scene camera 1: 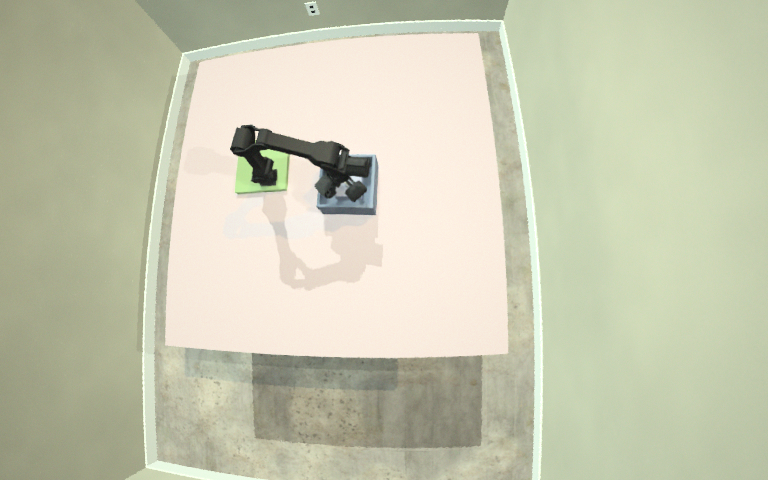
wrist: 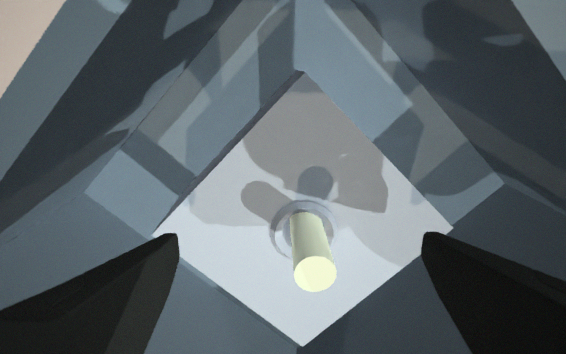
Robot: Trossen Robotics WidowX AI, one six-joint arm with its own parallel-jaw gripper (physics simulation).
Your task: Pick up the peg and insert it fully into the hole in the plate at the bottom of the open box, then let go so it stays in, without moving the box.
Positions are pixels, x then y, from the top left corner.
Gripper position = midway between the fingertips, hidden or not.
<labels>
my gripper: scene camera 1 346,183; wrist 301,244
blue-grey box: scene camera 1 368,206; wrist 115,115
</labels>
